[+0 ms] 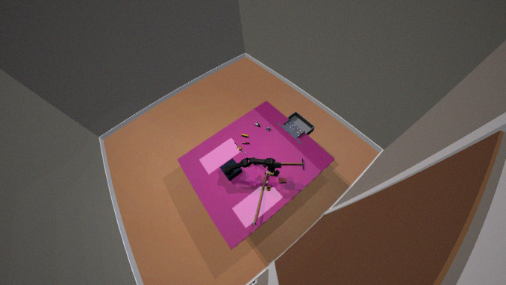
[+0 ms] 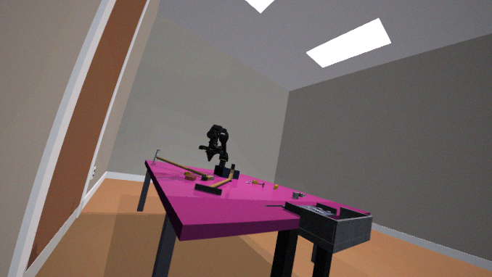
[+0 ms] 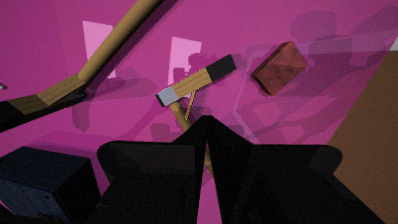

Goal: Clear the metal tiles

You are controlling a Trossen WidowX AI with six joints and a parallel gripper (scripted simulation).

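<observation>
Now: gripper tip 16 cm short of the long scraper, 5 cm to the right of it and 7 cm above it. From my gripper tip the other things lie so: red-brown block (5 cm ahead, 13 cm to the right, 12 cm below); then long wooden-handled tool (22 cm behind, 14 cm to the right, 9 cm below); then yellow ring (13 cm behind, 9 cm to the right, 12 cm below).
</observation>
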